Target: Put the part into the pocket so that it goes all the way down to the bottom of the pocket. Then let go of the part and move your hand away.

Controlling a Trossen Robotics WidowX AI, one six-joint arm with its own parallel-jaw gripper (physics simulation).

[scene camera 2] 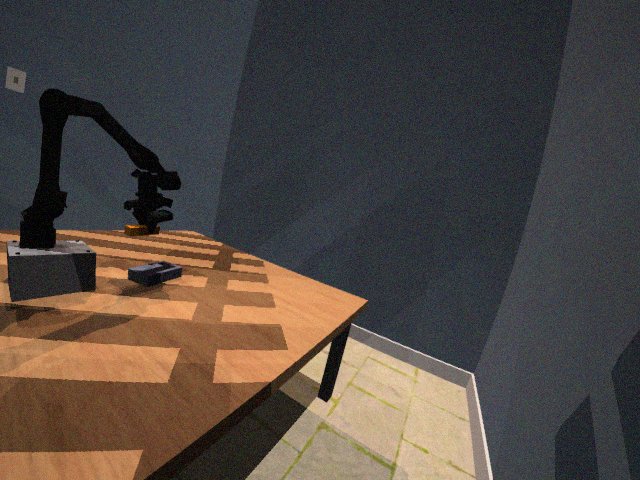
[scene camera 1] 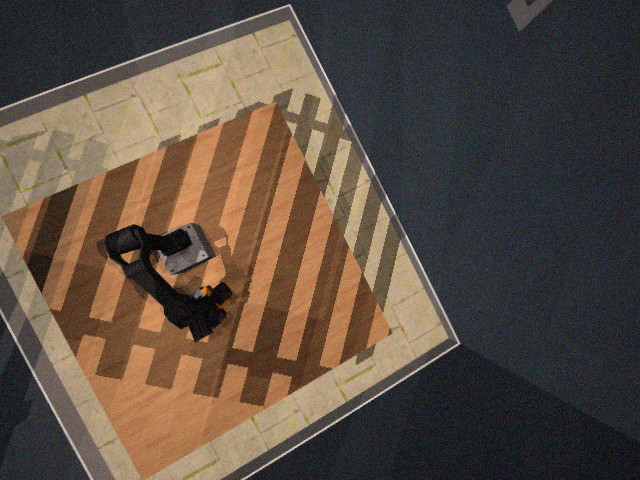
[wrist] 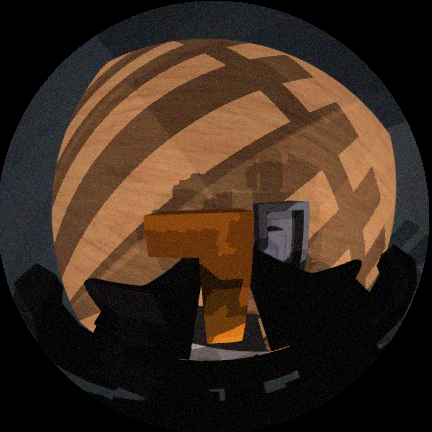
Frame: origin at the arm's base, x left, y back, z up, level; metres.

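Where they show: gripper, between the fingertips: (scene camera 2: pixel 148 233) (scene camera 1: pixel 219 301) (wrist: pixel 221 249); arm's base, origin of its link: (scene camera 2: pixel 36 245) (scene camera 1: pixel 181 240).
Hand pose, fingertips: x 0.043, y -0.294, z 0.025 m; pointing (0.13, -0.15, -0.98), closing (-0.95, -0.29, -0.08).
Note:
Each offset is from my fingertips to the centre of the thing. Level surfaces: height alone.
An orange L-shaped part @(dx +0.006, dy +0.027, dz +0.014 m) (scene camera 1: pixel 205 290) (scene camera 2: pixel 135 229) (wrist: pixel 225 235) is held between the fingers of my gripper (scene camera 2: pixel 149 228) (wrist: pixel 221 249), which is shut on its stem. A grey-blue block with the pocket @(dx -0.107, dy +0.005, dz -0.112 m) (scene camera 1: pixel 197 293) (scene camera 2: pixel 140 275) (wrist: pixel 283 240) lies on the table. In the wrist view it shows beyond the part's right edge, with the part and the right finger covering some of it. In scene camera 2 the part is apart from the block, above and behind it in the picture. In scene camera 1 the arm hides most of the block and the fingertips.
The arm's grey base (scene camera 1: pixel 193 258) (scene camera 2: pixel 43 273) stands on the wooden table @(dz -0.130 m) (scene camera 1: pixel 248 217) (scene camera 2: pixel 310 299) close to the block. Striped shadows cross the table top. The table's edge (scene camera 2: pixel 310 355) drops to the tiled floor.

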